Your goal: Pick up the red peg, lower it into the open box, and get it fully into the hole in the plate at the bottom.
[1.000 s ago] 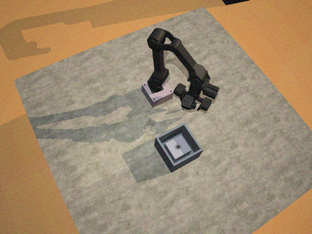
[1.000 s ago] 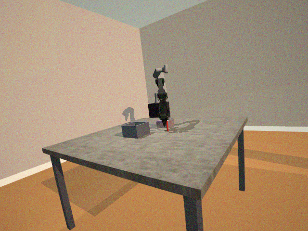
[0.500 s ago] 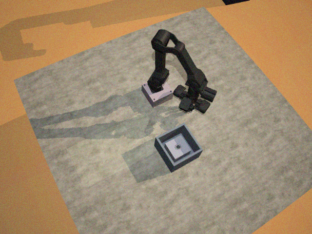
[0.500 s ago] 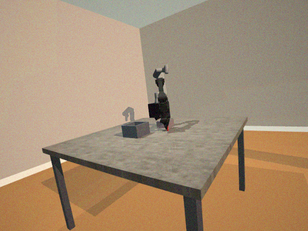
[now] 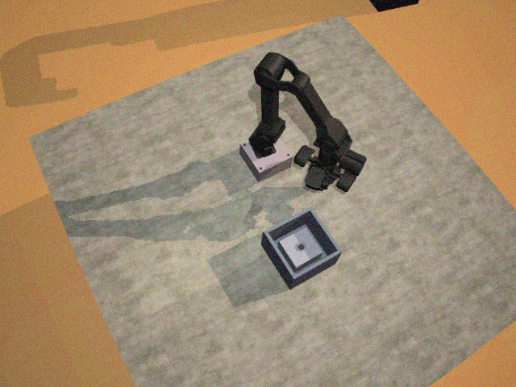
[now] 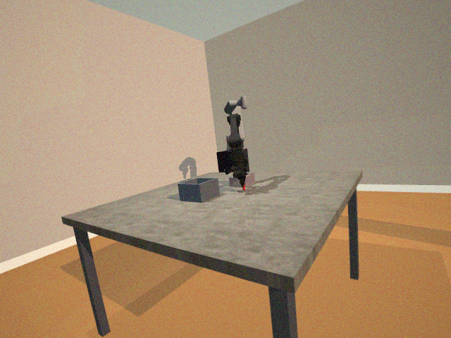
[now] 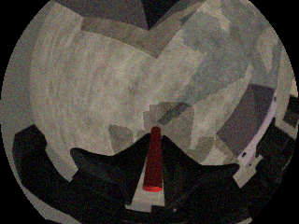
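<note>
Now: the light plate 19 cm ahead of my gripper tip, 16 cm to the right of it and 2 cm above it. Also, from my gripper tip: red peg: 2 cm above; then grey box: 19 cm ahead, 16 cm to the right.
</note>
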